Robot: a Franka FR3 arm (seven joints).
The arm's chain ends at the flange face. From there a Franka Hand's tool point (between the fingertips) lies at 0.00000 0.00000 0.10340 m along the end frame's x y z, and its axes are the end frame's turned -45 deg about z.
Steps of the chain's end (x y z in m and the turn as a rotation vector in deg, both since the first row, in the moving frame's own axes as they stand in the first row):
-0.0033, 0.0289, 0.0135, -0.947, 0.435, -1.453
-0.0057, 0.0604, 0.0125, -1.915, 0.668, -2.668
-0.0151, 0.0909, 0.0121, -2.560, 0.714, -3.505
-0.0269, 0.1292, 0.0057, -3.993, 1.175, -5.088
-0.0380, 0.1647, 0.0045, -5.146, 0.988, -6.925
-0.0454, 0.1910, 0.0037, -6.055, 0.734, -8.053
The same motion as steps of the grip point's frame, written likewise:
-0.0234, 0.0199, 0.0135, -0.977, -0.362, -1.453
-0.0483, 0.0420, 0.0124, -1.826, -0.882, -2.668
-0.0772, 0.0578, 0.0120, -2.315, -1.305, -3.505
-0.1137, 0.0791, 0.0054, -3.654, -1.993, -5.088
-0.1481, 0.0977, 0.0041, -4.337, -2.940, -6.925
-0.1733, 0.1120, 0.0031, -4.801, -3.763, -8.053

